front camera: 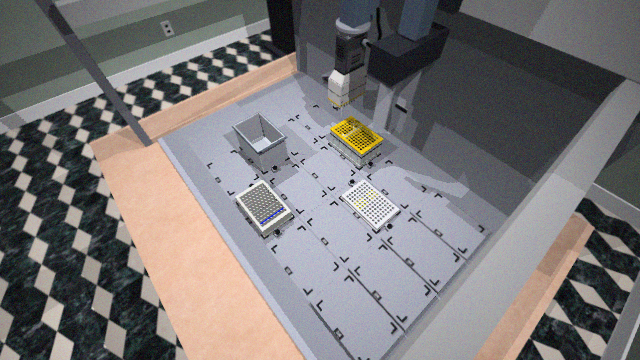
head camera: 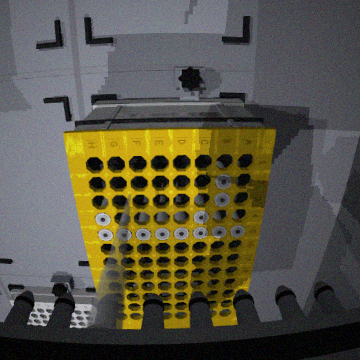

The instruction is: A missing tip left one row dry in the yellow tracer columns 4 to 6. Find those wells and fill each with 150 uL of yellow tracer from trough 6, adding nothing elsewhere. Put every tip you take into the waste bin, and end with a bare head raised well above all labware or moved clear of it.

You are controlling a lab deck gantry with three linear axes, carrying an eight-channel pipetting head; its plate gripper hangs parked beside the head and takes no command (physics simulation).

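The pipetting head (front camera: 346,90) hangs over the back of the deck, above and behind the yellow tip rack (front camera: 356,135) (head camera: 170,141). In the head view, a translucent tip (head camera: 117,265) is on the third nozzle from the left; the other nozzles look bare. Tips fill rack column 5; a few others sit in columns 2 to 4. The white well plate (front camera: 382,212) (head camera: 80,307) has yellow wells. The trough reservoir (front camera: 261,202) shows a blue trough; trough 6 cannot be picked out. The waste bin (front camera: 270,150) looks empty. The parked plate gripper's fingers cannot be made out.
A dark block (front camera: 407,55) hangs beside the head under a blue column. The bin stands left of the tip rack in the front view, the reservoir in front of the bin, the plate in front of the rack. A grey rail (front camera: 540,225) runs along the right side.
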